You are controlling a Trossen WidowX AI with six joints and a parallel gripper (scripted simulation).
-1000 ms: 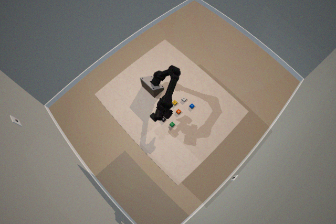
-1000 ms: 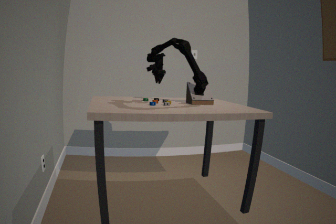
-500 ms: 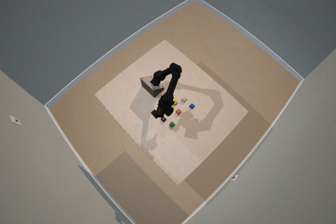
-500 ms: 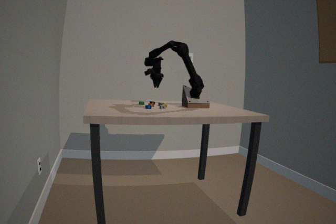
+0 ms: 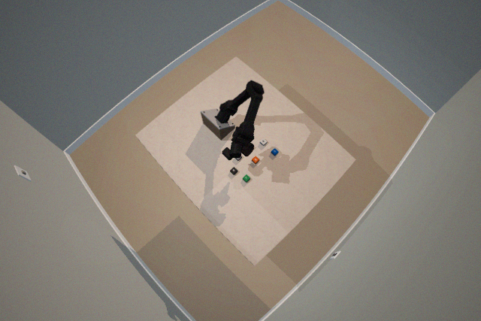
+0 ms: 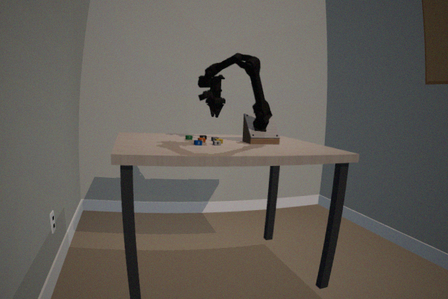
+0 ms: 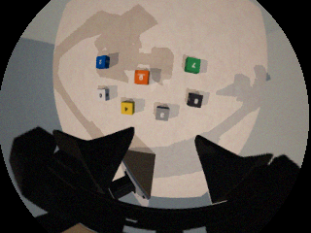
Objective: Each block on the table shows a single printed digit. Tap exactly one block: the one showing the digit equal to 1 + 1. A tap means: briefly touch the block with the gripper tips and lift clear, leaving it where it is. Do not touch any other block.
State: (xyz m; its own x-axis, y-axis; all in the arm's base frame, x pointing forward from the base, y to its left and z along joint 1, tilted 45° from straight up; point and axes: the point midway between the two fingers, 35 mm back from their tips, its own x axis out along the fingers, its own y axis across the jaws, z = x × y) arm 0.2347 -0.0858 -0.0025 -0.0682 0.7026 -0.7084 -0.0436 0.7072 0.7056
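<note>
My gripper tip is 19 cm to the right of the blue block, 11 cm short of it and 11 cm above it. Also, from my gripper tip: yellow block 11 cm below, 10 cm to the left, 1 cm behind; then grey block 11 cm below, 1 cm behind; then black block 11 cm below, 7 cm to the right, 4 cm ahead.
</note>
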